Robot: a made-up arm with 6 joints. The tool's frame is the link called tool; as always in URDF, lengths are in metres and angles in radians. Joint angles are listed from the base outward.
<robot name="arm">
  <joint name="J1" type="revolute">
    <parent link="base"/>
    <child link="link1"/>
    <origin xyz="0 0 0.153"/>
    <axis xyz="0 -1 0"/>
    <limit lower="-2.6" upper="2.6"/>
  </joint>
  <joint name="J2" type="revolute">
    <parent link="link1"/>
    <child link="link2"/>
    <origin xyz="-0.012 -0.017 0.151"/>
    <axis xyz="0 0 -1"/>
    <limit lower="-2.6" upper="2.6"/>
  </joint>
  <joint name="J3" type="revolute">
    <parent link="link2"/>
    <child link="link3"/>
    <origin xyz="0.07 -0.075 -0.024"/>
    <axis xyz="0 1 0"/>
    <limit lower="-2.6" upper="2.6"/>
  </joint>
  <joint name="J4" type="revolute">
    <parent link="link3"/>
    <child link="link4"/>
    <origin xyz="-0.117 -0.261 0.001"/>
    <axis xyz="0 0 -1"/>
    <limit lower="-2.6" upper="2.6"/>
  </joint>
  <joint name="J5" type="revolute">
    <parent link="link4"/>
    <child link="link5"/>
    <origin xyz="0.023 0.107 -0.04"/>
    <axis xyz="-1 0 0"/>
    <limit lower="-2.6" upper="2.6"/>
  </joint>
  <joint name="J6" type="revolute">
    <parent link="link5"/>
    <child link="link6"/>
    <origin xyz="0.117 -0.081 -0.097"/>
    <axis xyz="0 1 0"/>
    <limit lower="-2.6" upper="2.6"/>
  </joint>
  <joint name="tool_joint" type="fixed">
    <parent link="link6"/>
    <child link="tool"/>
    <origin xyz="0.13 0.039 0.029"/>
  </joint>
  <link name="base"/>
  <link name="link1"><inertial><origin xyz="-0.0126 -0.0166 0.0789"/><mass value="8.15"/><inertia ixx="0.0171" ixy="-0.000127" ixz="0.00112" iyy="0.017" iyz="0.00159" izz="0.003"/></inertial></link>
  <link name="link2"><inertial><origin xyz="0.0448 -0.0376 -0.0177"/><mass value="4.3"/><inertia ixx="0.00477" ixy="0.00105" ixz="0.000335" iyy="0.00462" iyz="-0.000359" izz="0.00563"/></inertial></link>
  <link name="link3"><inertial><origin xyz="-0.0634 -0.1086 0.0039"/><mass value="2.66"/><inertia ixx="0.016" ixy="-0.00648" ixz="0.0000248" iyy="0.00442" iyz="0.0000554" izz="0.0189"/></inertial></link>
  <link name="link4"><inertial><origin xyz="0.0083 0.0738 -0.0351"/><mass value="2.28"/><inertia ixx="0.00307" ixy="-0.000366" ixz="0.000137" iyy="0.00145" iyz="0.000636" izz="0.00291"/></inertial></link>
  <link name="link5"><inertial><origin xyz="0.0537 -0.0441 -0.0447"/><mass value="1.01"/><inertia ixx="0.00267" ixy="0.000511" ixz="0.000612" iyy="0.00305" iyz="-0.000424" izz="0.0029"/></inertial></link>
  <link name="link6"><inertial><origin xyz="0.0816 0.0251 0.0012"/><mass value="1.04"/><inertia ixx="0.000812" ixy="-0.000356" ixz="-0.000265" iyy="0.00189" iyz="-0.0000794" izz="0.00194"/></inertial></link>
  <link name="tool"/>
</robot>
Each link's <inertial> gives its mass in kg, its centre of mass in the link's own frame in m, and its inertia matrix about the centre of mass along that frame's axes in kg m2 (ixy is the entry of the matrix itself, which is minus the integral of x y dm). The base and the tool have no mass. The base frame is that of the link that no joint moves.
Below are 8 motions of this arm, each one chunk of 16 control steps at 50 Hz.
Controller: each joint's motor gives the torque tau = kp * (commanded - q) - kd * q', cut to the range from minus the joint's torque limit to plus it. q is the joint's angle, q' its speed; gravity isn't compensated. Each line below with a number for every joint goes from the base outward.
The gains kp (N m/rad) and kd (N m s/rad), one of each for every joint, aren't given. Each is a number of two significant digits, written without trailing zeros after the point. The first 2 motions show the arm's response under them.
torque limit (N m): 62 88 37 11 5.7 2.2
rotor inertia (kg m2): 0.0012 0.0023 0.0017 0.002 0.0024 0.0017
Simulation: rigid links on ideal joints. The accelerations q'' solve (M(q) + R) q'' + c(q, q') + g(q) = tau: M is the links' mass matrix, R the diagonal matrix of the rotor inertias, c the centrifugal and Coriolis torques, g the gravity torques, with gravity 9.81 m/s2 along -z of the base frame. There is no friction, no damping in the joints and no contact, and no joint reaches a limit. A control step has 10 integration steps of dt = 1/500 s. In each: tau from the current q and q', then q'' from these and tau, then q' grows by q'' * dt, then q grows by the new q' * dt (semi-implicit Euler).
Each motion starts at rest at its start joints. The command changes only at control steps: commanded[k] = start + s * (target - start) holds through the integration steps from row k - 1 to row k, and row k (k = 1, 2, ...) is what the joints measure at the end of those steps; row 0 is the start. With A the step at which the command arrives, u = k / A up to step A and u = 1 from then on. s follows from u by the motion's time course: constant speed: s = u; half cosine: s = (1 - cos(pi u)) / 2; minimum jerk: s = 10 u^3 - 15 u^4 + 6 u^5; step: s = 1 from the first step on.
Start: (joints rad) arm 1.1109 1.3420 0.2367 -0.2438 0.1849 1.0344
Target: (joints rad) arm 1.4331 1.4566 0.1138 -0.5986 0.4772 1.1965
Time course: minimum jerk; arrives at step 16
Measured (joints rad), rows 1 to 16:
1: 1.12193 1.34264 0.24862 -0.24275 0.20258 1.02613
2: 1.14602 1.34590 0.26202 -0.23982 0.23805 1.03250
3: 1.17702 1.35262 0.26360 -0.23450 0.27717 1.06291
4: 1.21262 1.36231 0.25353 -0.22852 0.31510 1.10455
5: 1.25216 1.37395 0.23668 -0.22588 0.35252 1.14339
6: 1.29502 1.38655 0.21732 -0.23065 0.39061 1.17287
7: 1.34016 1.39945 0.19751 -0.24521 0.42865 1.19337
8: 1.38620 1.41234 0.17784 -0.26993 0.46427 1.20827
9: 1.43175 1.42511 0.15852 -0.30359 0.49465 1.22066
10: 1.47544 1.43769 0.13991 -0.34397 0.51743 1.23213
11: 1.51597 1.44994 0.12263 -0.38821 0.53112 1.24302
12: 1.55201 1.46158 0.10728 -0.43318 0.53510 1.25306
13: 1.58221 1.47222 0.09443 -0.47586 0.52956 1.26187
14: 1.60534 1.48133 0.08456 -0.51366 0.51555 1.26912
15: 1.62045 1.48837 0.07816 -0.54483 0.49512 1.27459
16: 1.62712 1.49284 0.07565 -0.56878 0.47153 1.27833
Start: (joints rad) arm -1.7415 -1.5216 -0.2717 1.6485 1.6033 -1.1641
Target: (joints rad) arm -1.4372 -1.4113 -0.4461 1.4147 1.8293 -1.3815
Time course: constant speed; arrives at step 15
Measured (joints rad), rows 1 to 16:
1: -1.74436 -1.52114 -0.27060 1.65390 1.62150 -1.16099
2: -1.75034 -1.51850 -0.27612 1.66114 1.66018 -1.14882
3: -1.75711 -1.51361 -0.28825 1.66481 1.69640 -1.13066
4: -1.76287 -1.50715 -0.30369 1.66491 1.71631 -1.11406
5: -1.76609 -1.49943 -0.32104 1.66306 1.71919 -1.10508
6: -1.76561 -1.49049 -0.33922 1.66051 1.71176 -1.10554
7: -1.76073 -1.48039 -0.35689 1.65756 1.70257 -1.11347
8: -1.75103 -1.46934 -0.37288 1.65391 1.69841 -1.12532
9: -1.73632 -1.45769 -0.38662 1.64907 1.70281 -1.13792
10: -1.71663 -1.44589 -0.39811 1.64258 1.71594 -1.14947
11: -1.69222 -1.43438 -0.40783 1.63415 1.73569 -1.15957
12: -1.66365 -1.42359 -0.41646 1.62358 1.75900 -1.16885
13: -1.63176 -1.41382 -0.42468 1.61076 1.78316 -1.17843
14: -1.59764 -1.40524 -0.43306 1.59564 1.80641 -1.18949
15: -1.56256 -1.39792 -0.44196 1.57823 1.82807 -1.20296
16: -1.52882 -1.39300 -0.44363 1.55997 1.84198 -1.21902
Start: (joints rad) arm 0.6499 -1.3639 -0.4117 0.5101 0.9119 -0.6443
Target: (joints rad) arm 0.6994 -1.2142 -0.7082 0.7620 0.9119 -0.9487
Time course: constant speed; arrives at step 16
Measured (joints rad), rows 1 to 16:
1: 0.65080 -1.36124 -0.42626 0.50175 0.89393 -0.63945
2: 0.65075 -1.35676 -0.44889 0.48888 0.86533 -0.64739
3: 0.64855 -1.35208 -0.47012 0.47842 0.84392 -0.67445
4: 0.64485 -1.34707 -0.49007 0.47215 0.83476 -0.71287
5: 0.64086 -1.34108 -0.51045 0.47083 0.83566 -0.75439
6: 0.63767 -1.33367 -0.53148 0.47497 0.84206 -0.79387
7: 0.63603 -1.32471 -0.55225 0.48459 0.84957 -0.82859
8: 0.63631 -1.31430 -0.57178 0.49906 0.85531 -0.85722
9: 0.63855 -1.30266 -0.58972 0.51737 0.85828 -0.87945
10: 0.64257 -1.29012 -0.60630 0.53831 0.85907 -0.89604
11: 0.64797 -1.27703 -0.62213 0.56079 0.85918 -0.90866
12: 0.65430 -1.26370 -0.63783 0.58382 0.86010 -0.91956
13: 0.66116 -1.25041 -0.65388 0.60661 0.86265 -0.93104
14: 0.66815 -1.23737 -0.67046 0.62851 0.86684 -0.94497
15: 0.67502 -1.22471 -0.68756 0.64906 0.87201 -0.96245
16: 0.68154 -1.21250 -0.70504 0.66798 0.87730 -0.98372

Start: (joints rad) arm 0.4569 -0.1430 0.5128 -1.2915 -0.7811 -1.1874
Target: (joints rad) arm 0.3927 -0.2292 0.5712 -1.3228 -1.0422 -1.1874
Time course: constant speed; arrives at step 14
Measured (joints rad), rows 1 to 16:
1: 0.46117 -0.14415 0.50444 -1.29111 -0.79393 -1.18708
2: 0.47117 -0.14518 0.48411 -1.29131 -0.81948 -1.18477
3: 0.48429 -0.14371 0.45728 -1.29310 -0.84577 -1.17932
4: 0.49866 -0.13879 0.42939 -1.29628 -0.86650 -1.17086
5: 0.51294 -0.13100 0.40475 -1.29986 -0.88185 -1.16052
6: 0.52588 -0.12172 0.38610 -1.30296 -0.89539 -1.14972
7: 0.53626 -0.11248 0.37466 -1.30533 -0.91066 -1.13965
8: 0.54297 -0.10466 0.37044 -1.30742 -0.92934 -1.13110
9: 0.54530 -0.09928 0.37262 -1.30996 -0.95117 -1.12446
10: 0.54304 -0.09710 0.37998 -1.31356 -0.97480 -1.11982
11: 0.53655 -0.09855 0.39117 -1.31838 -0.99871 -1.11718
12: 0.52656 -0.10379 0.40488 -1.32417 -1.02172 -1.11648
13: 0.51398 -0.11270 0.41989 -1.33038 -1.04312 -1.11770
14: 0.49970 -0.12486 0.43508 -1.33635 -1.06256 -1.12083
15: 0.48463 -0.13911 0.44976 -1.34196 -1.07480 -1.12550
16: 0.46986 -0.15425 0.46323 -1.34663 -1.07645 -1.13178

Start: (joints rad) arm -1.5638 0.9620 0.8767 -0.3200 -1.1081 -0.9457
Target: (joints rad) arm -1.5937 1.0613 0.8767 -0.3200 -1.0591 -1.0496
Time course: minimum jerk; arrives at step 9
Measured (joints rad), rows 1 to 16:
1: -1.57368 0.95855 0.86300 -0.31916 -1.11806 -0.93757
2: -1.59644 0.95316 0.84592 -0.31081 -1.13813 -0.91196
3: -1.62643 0.94841 0.84090 -0.29635 -1.15523 -0.87629
4: -1.66014 0.94494 0.84939 -0.28206 -1.16095 -0.84518
5: -1.69533 0.94353 0.86703 -0.27300 -1.15408 -0.83174
6: -1.72997 0.94499 0.88874 -0.27141 -1.13879 -0.84254
7: -1.76193 0.94934 0.91038 -0.27758 -1.12173 -0.87653
8: -1.78897 0.95545 0.92903 -0.29082 -1.10956 -0.92646
9: -1.80922 0.96168 0.94323 -0.30974 -1.10694 -0.98106
10: -1.82161 0.96704 0.95311 -0.33191 -1.11489 -1.02815
11: -1.82615 0.97156 0.95947 -0.35426 -1.13036 -1.05844
12: -1.82370 0.97568 0.96271 -0.37399 -1.14794 -1.06822
13: -1.81564 0.97981 0.96259 -0.38904 -1.16222 -1.05937
14: -1.80352 0.98416 0.95870 -0.39816 -1.16968 -1.03751
15: -1.78884 0.98881 0.95107 -0.40078 -1.16942 -1.00965
16: -1.77285 0.99371 0.94030 -0.39704 -1.16272 -0.98221

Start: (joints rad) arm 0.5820 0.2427 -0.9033 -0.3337 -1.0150 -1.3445
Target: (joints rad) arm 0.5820 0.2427 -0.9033 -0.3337 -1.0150 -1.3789
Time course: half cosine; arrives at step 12
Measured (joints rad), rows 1 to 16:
1: 0.58957 0.24551 -0.90538 -0.34444 -1.01385 -1.35100
2: 0.60716 0.25261 -0.90687 -0.36721 -1.01481 -1.36770
3: 0.62816 0.26367 -0.90513 -0.39398 -1.02067 -1.39119
4: 0.64669 0.27781 -0.89946 -0.42031 -1.02904 -1.41832
5: 0.65917 0.29350 -0.89035 -0.44443 -1.03609 -1.44673
6: 0.66464 0.30899 -0.87916 -0.46584 -1.03980 -1.47472
7: 0.66421 0.32268 -0.86749 -0.48428 -1.04082 -1.50081
8: 0.66010 0.33335 -0.85690 -0.49936 -1.04119 -1.52349
9: 0.65468 0.34037 -0.84875 -0.51073 -1.04270 -1.54125
10: 0.64978 0.34360 -0.84399 -0.51823 -1.04580 -1.55291
11: 0.64648 0.34334 -0.84312 -0.52203 -1.04963 -1.55791
12: 0.64506 0.34018 -0.84601 -0.52244 -1.05269 -1.55643
13: 0.64524 0.33488 -0.85199 -0.51982 -1.05369 -1.54941
14: 0.64633 0.32821 -0.85992 -0.51451 -1.05213 -1.53838
15: 0.64755 0.32097 -0.86851 -0.50689 -1.04837 -1.52509
16: 0.64824 0.31383 -0.87655 -0.49750 -1.04336 -1.51127

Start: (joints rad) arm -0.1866 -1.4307 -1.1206 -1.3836 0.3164 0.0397
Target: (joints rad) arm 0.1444 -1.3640 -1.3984 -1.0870 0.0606 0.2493
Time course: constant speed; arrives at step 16
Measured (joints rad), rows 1 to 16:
1: -0.18999 -1.42590 -1.13073 -1.38907 0.30630 0.03653
2: -0.19893 -1.41808 -1.14839 -1.39965 0.27998 0.03516
3: -0.21054 -1.41037 -1.16760 -1.41100 0.23883 0.04033
4: -0.22148 -1.40389 -1.18626 -1.42109 0.18736 0.05508
5: -0.22868 -1.39885 -1.20395 -1.42894 0.13151 0.08022
6: -0.22975 -1.39517 -1.22068 -1.43399 0.07696 0.11405
7: -0.22314 -1.39257 -1.23664 -1.43585 0.02805 0.15292
8: -0.20820 -1.39065 -1.25205 -1.43423 -0.01261 0.19226
9: -0.18513 -1.38900 -1.26712 -1.42890 -0.04378 0.22802
10: -0.15486 -1.38723 -1.28203 -1.41962 -0.06529 0.25757
11: -0.11894 -1.38505 -1.29690 -1.40606 -0.07774 0.27993
12: -0.07928 -1.38230 -1.31179 -1.38786 -0.08237 0.29554
13: -0.03797 -1.37895 -1.32676 -1.36480 -0.08087 0.30558
14: 0.00296 -1.37510 -1.34187 -1.33693 -0.07524 0.31142
15: 0.04174 -1.37094 -1.35722 -1.30478 -0.06755 0.31426
16: 0.07699 -1.36670 -1.37293 -1.26941 -0.05978 0.31509

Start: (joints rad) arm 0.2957 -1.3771 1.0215 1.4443 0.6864 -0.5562
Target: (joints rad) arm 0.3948 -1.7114 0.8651 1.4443 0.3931 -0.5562
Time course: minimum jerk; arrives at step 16
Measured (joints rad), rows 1 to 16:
1: 0.29441 -1.37755 1.01204 1.43962 0.68444 -0.55460
2: 0.28958 -1.37791 0.99995 1.42800 0.67275 -0.55563
3: 0.28112 -1.37879 0.98906 1.41329 0.65049 -0.55927
4: 0.26994 -1.38173 0.97615 1.39916 0.61937 -0.56119
5: 0.25729 -1.38830 0.95925 1.38819 0.57985 -0.55712
6: 0.24448 -1.39978 0.93849 1.38175 0.53216 -0.54426
7: 0.23274 -1.41700 0.91512 1.38015 0.47788 -0.52169
8: 0.22309 -1.44026 0.89073 1.38264 0.42055 -0.49045
9: 0.21622 -1.46934 0.86696 1.38758 0.36497 -0.45359
10: 0.21243 -1.50359 0.84525 1.39286 0.31592 -0.41600
11: 0.21175 -1.54200 0.82678 1.39632 0.27694 -0.38370
12: 0.21410 -1.58325 0.81232 1.39625 0.24978 -0.36264
13: 0.21934 -1.62576 0.80226 1.39170 0.23464 -0.35720
14: 0.22736 -1.66774 0.79659 1.38247 0.23088 -0.36915
15: 0.23811 -1.70730 0.79495 1.36914 0.23748 -0.39730
16: 0.25156 -1.74267 0.79659 1.35302 0.25293 -0.43800

